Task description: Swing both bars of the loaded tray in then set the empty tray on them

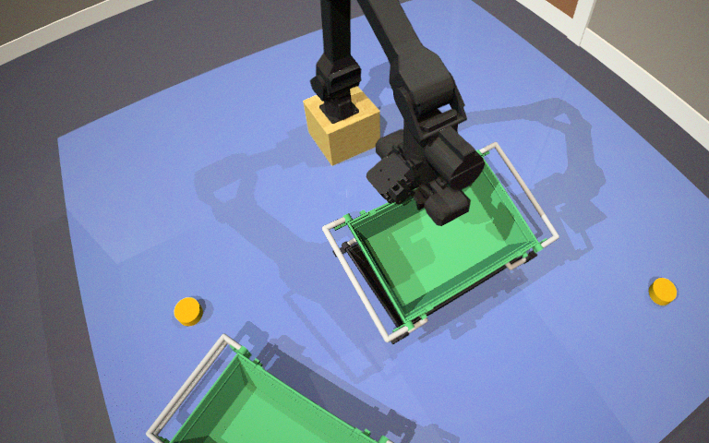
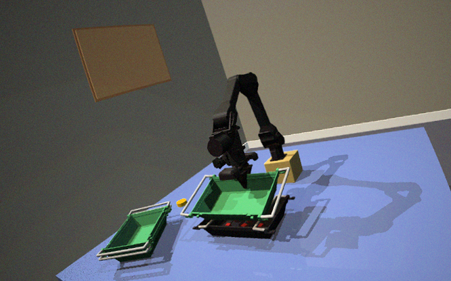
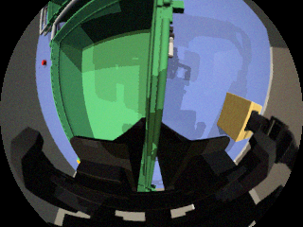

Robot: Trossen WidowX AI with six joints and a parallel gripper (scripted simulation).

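My gripper tip is 8 cm short of the green tray and 1 cm below it. Round my gripper tip: red block 42 cm ahead, 15 cm to the right, 11 cm below.
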